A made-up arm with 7 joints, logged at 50 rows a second.
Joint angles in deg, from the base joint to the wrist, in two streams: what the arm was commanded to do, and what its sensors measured. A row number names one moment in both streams.
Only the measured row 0 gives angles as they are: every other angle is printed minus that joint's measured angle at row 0.
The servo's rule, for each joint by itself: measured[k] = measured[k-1] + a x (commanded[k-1-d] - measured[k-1]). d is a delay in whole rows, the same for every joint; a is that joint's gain. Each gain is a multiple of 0.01, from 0.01 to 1. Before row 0 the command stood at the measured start. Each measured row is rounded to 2 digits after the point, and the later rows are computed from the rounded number. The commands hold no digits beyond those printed.
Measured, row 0:
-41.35 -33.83 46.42 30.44 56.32 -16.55 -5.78
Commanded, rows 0 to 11:
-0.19 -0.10 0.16 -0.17 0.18 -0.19 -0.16
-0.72 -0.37 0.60 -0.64 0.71 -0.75 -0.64
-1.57 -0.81 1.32 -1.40 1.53 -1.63 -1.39
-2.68 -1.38 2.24 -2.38 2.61 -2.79 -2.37
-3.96 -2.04 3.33 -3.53 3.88 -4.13 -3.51
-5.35 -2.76 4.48 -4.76 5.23 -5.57 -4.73
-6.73 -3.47 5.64 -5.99 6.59 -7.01 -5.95
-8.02 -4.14 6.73 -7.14 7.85 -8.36 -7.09
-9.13 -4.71 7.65 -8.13 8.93 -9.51 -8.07
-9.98 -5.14 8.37 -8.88 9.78 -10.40 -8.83
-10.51 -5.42 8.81 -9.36 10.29 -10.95 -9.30
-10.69 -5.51 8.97 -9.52 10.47 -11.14 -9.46
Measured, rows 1 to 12:
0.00 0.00 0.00 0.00 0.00 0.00 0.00
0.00 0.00 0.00 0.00 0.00 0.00 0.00
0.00 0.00 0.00 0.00 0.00 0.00 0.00
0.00 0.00 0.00 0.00 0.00 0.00 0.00
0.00 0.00 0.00 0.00 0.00 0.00 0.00
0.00 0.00 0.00 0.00 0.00 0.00 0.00
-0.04 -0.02 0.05 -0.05 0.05 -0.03 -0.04
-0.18 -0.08 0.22 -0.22 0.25 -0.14 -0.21
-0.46 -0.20 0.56 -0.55 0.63 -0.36 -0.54
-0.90 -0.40 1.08 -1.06 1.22 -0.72 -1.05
-1.51 -0.68 1.78 -1.75 2.02 -1.23 -1.74
-2.28 -1.03 2.62 -2.59 2.98 -1.88 -2.58
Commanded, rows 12 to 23:
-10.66 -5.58 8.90 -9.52 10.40 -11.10 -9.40
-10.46 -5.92 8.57 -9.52 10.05 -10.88 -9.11
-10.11 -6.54 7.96 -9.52 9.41 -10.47 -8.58
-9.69 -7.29 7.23 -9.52 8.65 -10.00 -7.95
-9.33 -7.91 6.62 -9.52 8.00 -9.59 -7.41
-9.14 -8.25 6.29 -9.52 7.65 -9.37 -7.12
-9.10 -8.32 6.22 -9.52 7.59 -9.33 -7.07
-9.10 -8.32 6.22 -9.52 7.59 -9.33 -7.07
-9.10 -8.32 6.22 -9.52 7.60 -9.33 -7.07
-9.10 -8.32 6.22 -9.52 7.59 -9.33 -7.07
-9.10 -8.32 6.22 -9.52 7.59 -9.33 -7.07
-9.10 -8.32 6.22 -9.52 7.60 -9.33 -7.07
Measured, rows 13 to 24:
-3.17 -1.44 3.56 -3.54 4.06 -2.65 -3.52
-4.14 -1.90 4.54 -4.55 5.20 -3.51 -4.52
-5.14 -2.38 5.50 -5.55 6.32 -4.41 -5.51
-6.11 -2.85 6.39 -6.48 7.36 -5.31 -6.44
-6.99 -3.29 7.14 -7.29 8.24 -6.16 -7.24
-7.73 -3.67 7.71 -7.91 8.91 -6.91 -7.86
-8.32 -3.99 8.08 -8.36 9.36 -7.54 -8.29
-8.75 -4.32 8.23 -8.68 9.57 -8.04 -8.52
-9.02 -4.70 8.15 -8.92 9.52 -8.40 -8.54
-9.15 -5.14 7.86 -9.09 9.26 -8.64 -8.37
-9.19 -5.61 7.48 -9.21 8.88 -8.78 -8.10
-9.18 -6.06 7.11 -9.30 8.51 -8.87 -7.83

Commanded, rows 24 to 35:
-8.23 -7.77 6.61 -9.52 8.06 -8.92 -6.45
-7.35 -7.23 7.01 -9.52 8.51 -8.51 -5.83
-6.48 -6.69 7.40 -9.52 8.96 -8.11 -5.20
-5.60 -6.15 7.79 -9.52 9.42 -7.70 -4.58
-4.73 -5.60 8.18 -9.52 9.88 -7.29 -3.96
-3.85 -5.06 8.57 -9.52 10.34 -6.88 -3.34
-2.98 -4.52 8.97 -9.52 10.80 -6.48 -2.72
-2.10 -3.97 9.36 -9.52 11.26 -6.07 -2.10
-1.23 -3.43 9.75 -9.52 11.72 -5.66 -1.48
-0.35 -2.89 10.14 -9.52 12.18 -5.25 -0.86
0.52 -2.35 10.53 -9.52 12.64 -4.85 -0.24
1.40 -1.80 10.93 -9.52 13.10 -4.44 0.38
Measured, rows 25 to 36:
-9.16 -6.44 6.83 -9.36 8.23 -8.94 -7.62
-9.15 -6.76 6.64 -9.40 8.04 -9.00 -7.47
-9.14 -7.03 6.51 -9.43 7.91 -9.05 -7.36
-9.13 -7.25 6.42 -9.46 7.81 -9.09 -7.28
-9.12 -7.43 6.36 -9.48 7.74 -9.13 -7.22
-9.12 -7.58 6.32 -9.49 7.70 -9.16 -7.18
-8.94 -7.61 6.41 -9.50 7.81 -9.12 -6.98
-8.62 -7.55 6.60 -9.51 8.02 -9.03 -6.66
-8.19 -7.40 6.85 -9.51 8.30 -8.89 -6.25
-7.67 -7.19 7.14 -9.51 8.64 -8.71 -5.78
-7.08 -6.92 7.46 -9.51 9.01 -8.50 -5.27
-6.43 -6.60 7.80 -9.51 9.41 -8.26 -4.73

